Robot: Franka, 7 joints.
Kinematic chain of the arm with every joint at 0, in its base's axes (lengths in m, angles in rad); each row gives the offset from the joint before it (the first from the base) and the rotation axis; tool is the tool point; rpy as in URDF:
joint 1: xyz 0 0 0.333 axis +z
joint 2: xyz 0 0 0 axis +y
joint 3: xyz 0 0 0.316 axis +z
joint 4: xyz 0.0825 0 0 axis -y
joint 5: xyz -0.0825 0 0.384 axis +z
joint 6: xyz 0 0 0 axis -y
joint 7: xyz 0.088 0 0 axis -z
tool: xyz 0 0 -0.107 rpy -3.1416 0 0
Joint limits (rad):
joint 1: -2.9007..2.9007
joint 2: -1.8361..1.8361
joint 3: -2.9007..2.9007
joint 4: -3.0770..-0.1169
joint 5: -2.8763..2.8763
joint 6: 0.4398..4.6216
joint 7: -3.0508..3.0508
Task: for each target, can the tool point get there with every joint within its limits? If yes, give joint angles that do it. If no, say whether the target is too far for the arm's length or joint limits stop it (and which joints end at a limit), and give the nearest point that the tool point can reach.
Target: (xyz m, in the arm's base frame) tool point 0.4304 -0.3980 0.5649
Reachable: yes | joints -2.3213 0.4699 1.6750 -1.9842 2.0203 2.0792 -0.8376
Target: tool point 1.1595 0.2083 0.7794
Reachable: no: too far | nearest point 0.7896 0.1418 0.6370 | short by 0.402 m
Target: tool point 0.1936 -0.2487 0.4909
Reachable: yes | joints 0.7323 -1.3706 -0.8268 -2.3565 2.2977 4.1763 1.0583
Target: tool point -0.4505 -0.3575 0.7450
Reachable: yes | joints -0.6240 0.0177 -1.9822 -1.4738 -2.0539 3.0705 -0.2947
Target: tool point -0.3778 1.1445 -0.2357
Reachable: no: too far | nearest point -0.2432 0.7368 -0.0331 | short by 0.475 m
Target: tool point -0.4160 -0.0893 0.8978
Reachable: yes | joints -0.0514 -0.3759 -1.8799 -0.4987 1.3993 4.2524 0.2376
